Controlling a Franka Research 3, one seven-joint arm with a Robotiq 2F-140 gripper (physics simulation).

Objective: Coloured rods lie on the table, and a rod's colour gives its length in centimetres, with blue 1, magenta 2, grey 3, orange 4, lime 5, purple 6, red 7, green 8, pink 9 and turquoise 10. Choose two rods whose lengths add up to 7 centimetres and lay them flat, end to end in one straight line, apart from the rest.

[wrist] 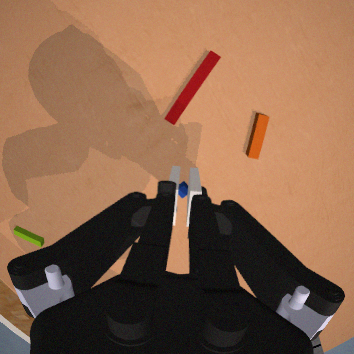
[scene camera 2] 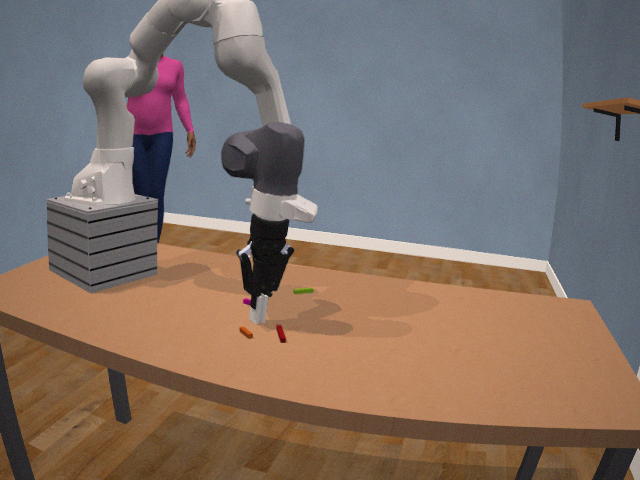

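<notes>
My gripper [scene camera 2: 258,316] [wrist: 183,180] is nearly closed, with its fingertips down at the table. A small blue rod [wrist: 183,189] shows between the two pads, turned corner-on. It is hidden by the fingers in the scene view. A grey rod cannot be made out in either view. A red rod [scene camera 2: 280,333] [wrist: 193,87] and an orange rod [scene camera 2: 246,332] [wrist: 258,136] lie flat, apart, in front of the fingers. A lime rod [scene camera 2: 303,290] [wrist: 29,236] lies farther back. A magenta rod [scene camera 2: 246,301] shows partly behind the fingers in the scene view.
The wooden table [scene camera 2: 465,361] carries the arm's grey base block [scene camera 2: 121,242] at its back left. The arm's shadow falls beside the gripper. A person in a pink top [scene camera 2: 155,111] stands behind the table. A wall shelf [scene camera 2: 612,105] is at the far right.
</notes>
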